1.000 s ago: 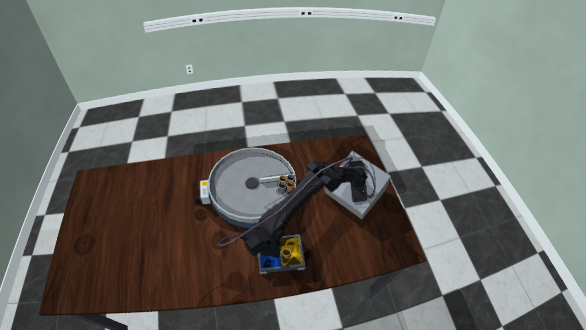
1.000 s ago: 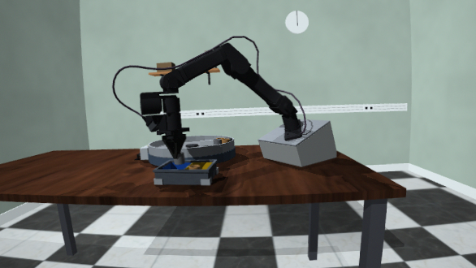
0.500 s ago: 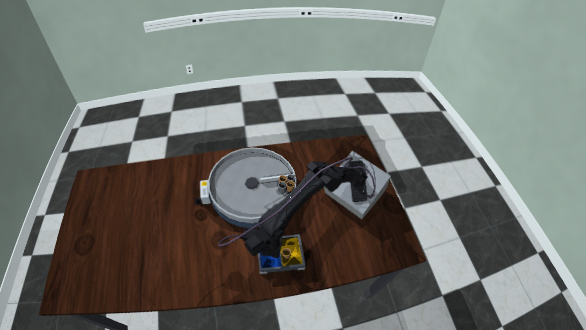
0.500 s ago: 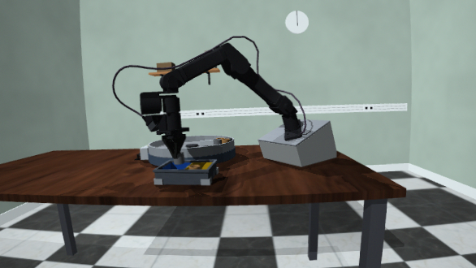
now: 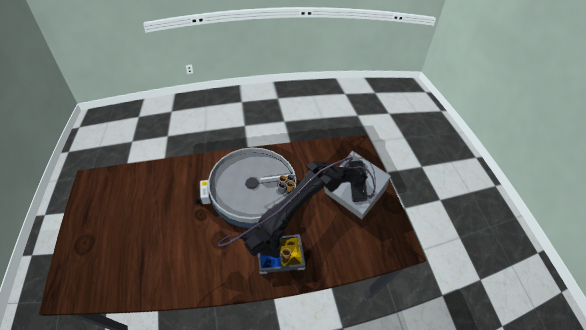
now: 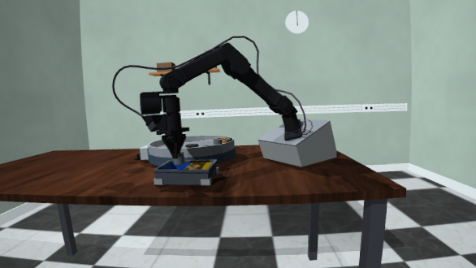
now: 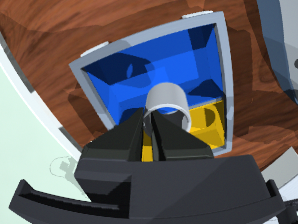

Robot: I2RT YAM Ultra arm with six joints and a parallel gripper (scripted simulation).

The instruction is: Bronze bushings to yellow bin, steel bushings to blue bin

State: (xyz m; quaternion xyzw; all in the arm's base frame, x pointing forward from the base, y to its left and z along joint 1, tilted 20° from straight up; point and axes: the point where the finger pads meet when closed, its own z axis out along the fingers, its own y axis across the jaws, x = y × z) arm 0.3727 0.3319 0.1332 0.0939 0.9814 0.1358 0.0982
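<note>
My gripper is now 7 cm above the blue bin, 1 cm to the left of it and 1 cm short of it. Round my hand: grey turntable 37 cm to the right, 12 cm ahead, 3 cm below; yellow bin 7 cm below, 7 cm behind, 3 cm to the right; bin tray 6 cm below, 3 cm behind, 2 cm to the right.
</note>
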